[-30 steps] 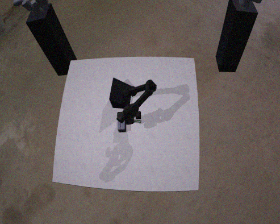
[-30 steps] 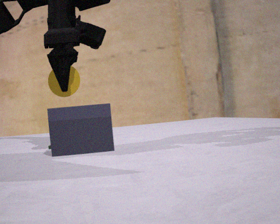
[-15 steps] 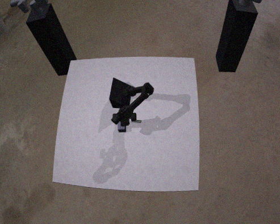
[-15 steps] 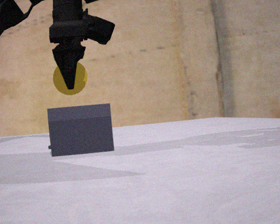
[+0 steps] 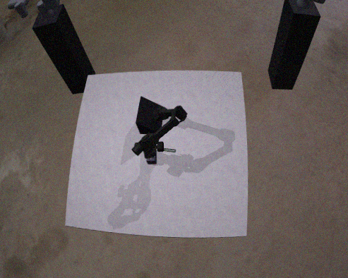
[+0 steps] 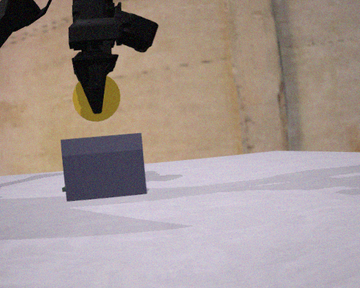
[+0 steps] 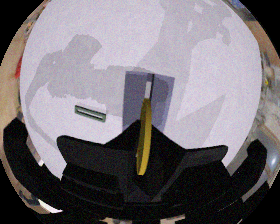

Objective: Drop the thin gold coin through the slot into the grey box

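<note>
The gold coin lies 20 mm above my gripper tip.
</note>
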